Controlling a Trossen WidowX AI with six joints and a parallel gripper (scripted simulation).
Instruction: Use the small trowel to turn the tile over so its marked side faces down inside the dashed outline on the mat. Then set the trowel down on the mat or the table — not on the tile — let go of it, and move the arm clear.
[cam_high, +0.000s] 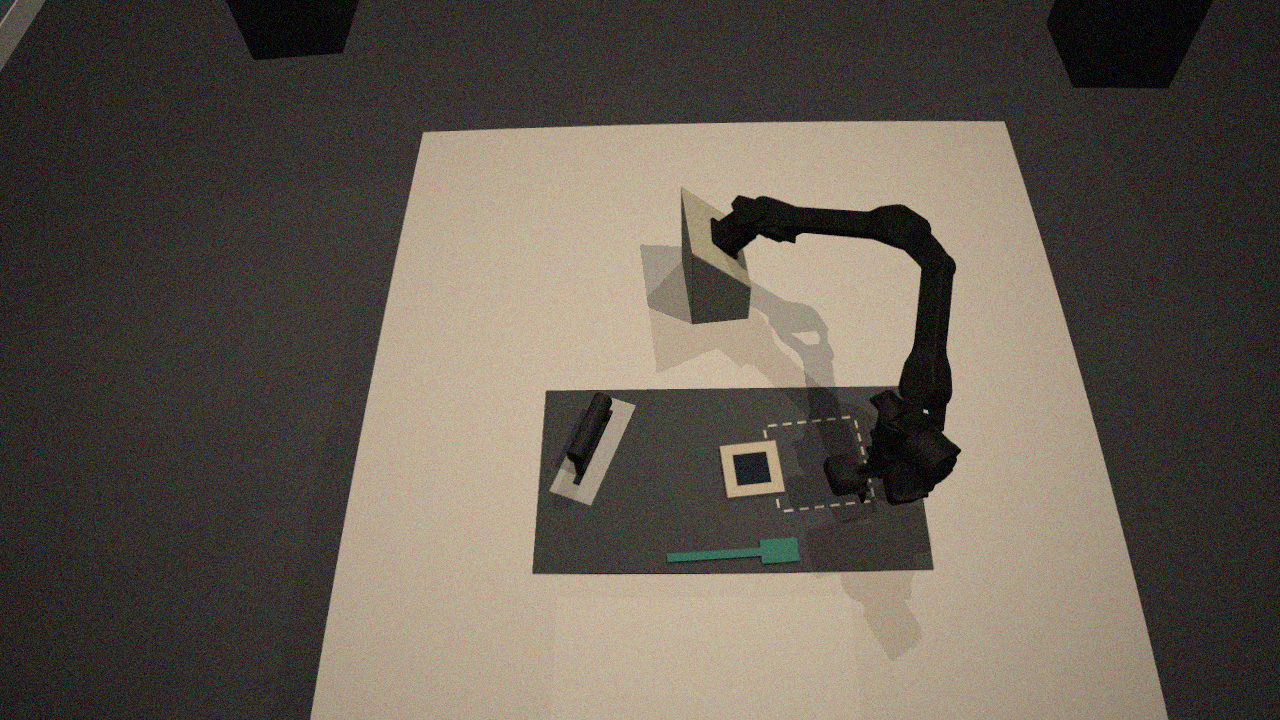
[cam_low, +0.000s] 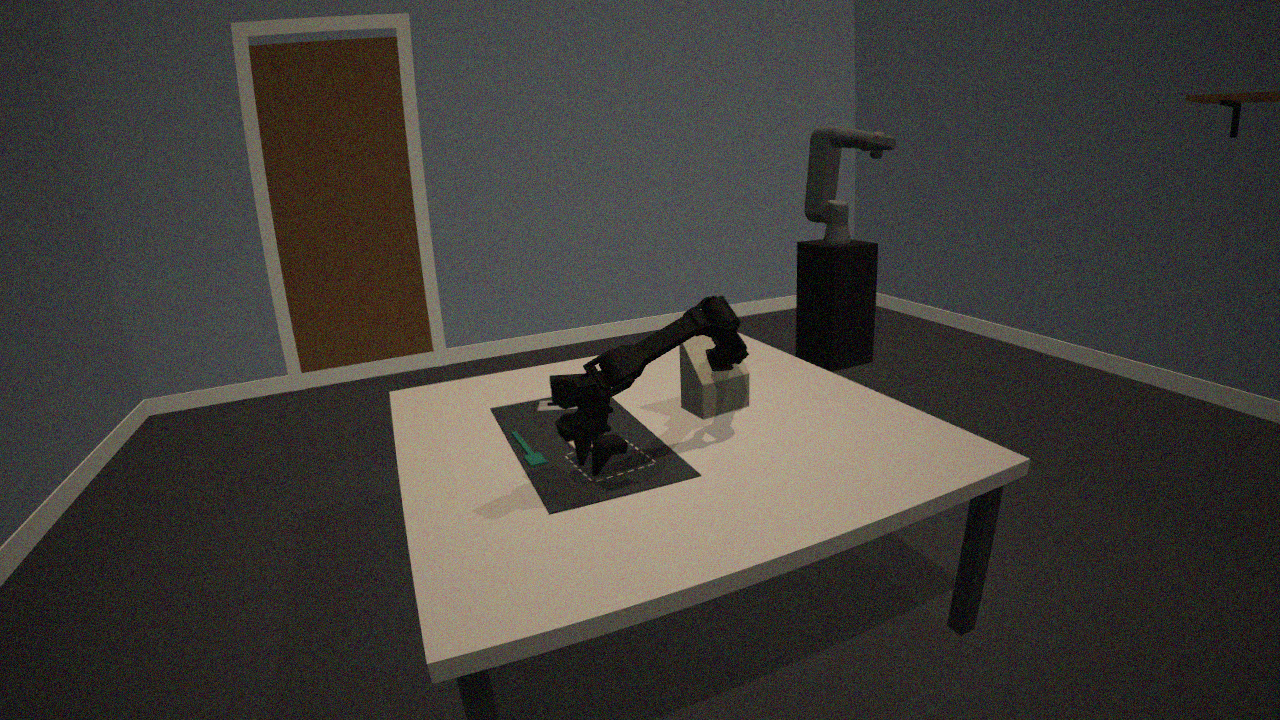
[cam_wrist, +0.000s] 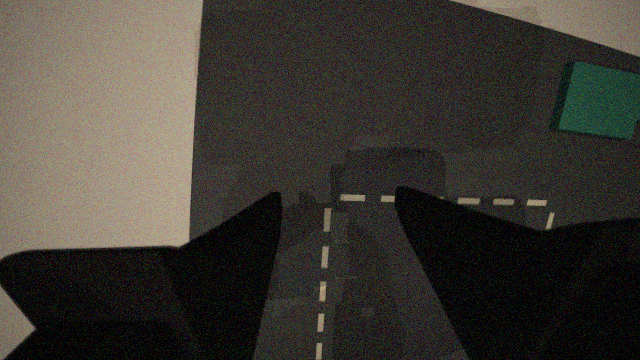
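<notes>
My gripper tip is 80 mm short of the green trowel, 220 mm to the left of it and 30 mm above it. Round my gripper tip: tile 70 mm behind, 200 mm to the right, 30 mm below; then dark mat 60 mm behind, 240 mm to the right, 50 mm below.
</notes>
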